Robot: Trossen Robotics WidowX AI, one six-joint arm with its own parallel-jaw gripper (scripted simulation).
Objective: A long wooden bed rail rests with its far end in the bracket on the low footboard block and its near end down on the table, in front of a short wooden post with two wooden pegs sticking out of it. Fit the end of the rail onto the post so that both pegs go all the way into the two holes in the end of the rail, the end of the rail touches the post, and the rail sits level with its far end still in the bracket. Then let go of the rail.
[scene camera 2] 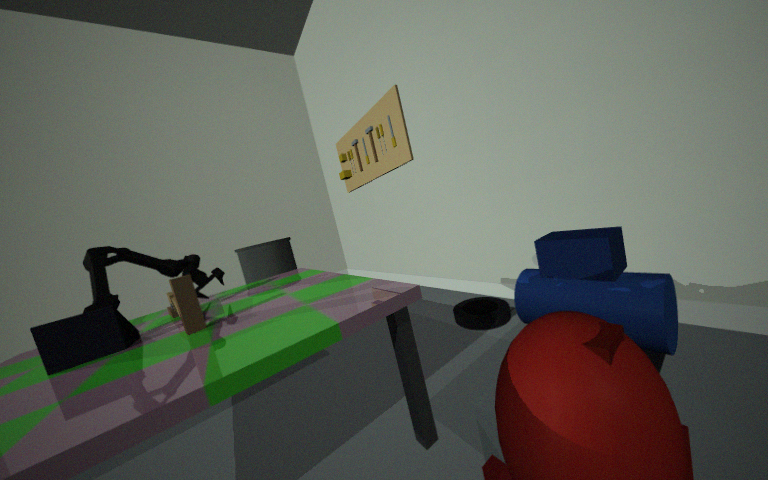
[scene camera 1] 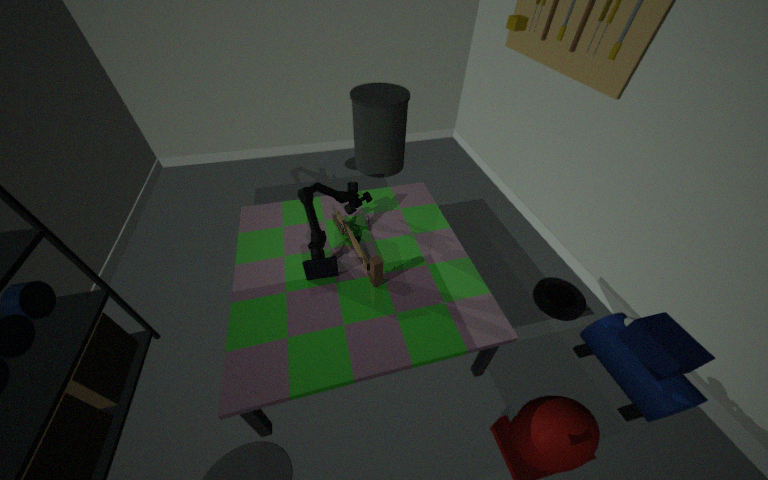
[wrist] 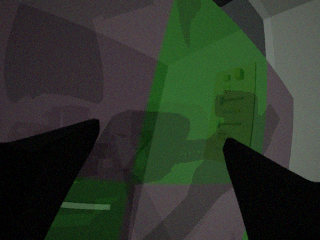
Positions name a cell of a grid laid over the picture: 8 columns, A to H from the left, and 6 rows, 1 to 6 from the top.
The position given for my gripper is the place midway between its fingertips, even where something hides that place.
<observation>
My gripper (wrist: E4) is open, holding nothing. Further things: a wooden post (scene camera 2: B4).
</observation>
